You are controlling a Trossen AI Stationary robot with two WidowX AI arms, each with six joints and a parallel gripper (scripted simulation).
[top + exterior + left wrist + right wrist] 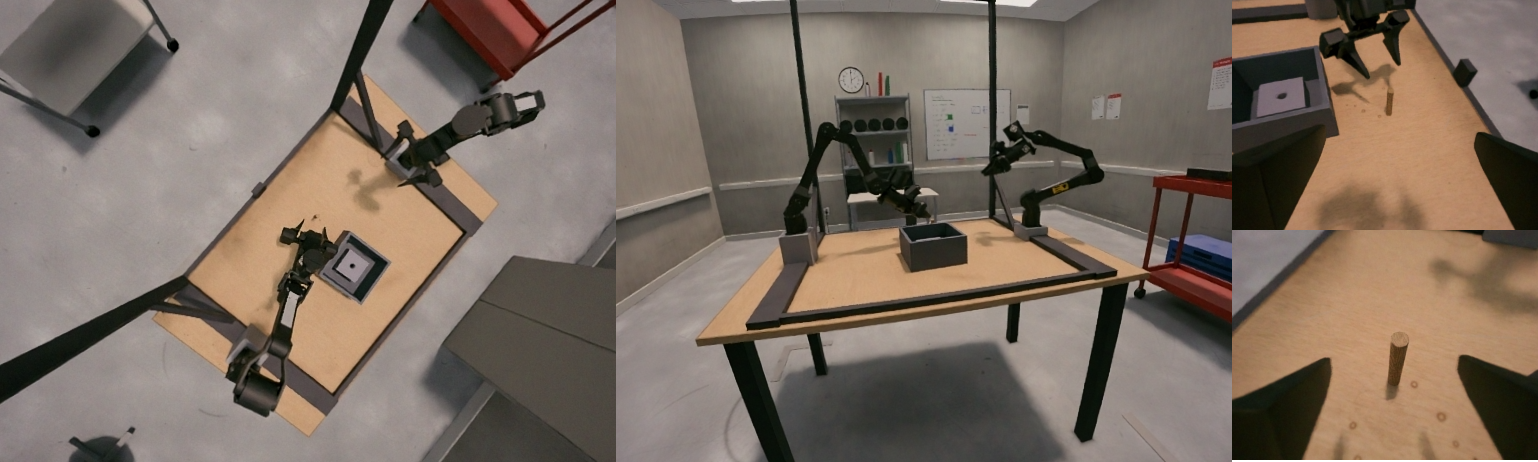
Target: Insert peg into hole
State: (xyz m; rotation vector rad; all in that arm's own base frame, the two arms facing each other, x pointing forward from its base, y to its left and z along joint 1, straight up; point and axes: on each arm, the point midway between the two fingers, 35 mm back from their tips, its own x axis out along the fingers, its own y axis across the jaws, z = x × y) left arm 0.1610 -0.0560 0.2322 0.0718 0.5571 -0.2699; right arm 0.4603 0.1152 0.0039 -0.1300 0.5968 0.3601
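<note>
The wooden peg lies 8 cm below my right hand, 6 cm to the left of it and 1 cm behind it. Round my right hand: dark frame strip: 50 cm ahead, 11 cm below, 1 cm to the right; light grey plate: 21 cm ahead, 8 cm below; box: 21 cm ahead, 9 cm below.
</note>
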